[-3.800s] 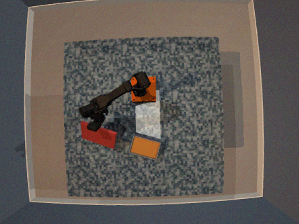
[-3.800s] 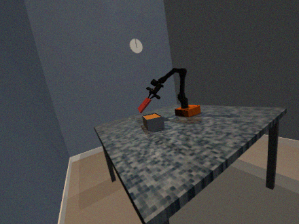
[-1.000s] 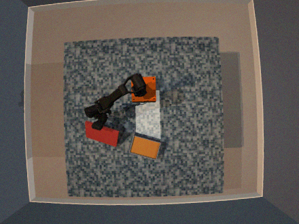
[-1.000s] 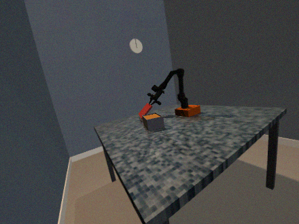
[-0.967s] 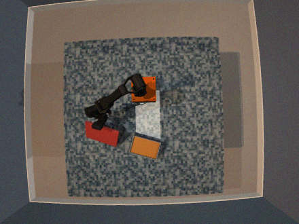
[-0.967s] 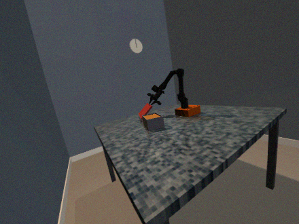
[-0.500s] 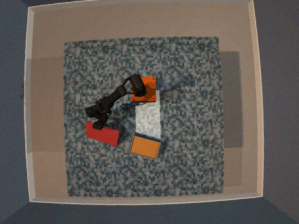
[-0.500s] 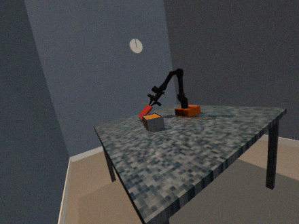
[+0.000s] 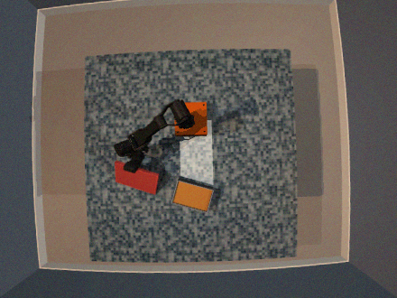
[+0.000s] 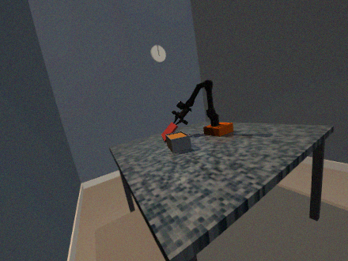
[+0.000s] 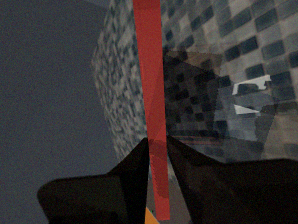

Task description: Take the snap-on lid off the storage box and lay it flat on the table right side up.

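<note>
The lid lies 60 mm ahead of my gripper tip, 50 mm below it and 10 mm to the right of it. The rest, counted from my gripper tip: storage box (320 mm to the left, 120 mm ahead, 80 mm below).
</note>
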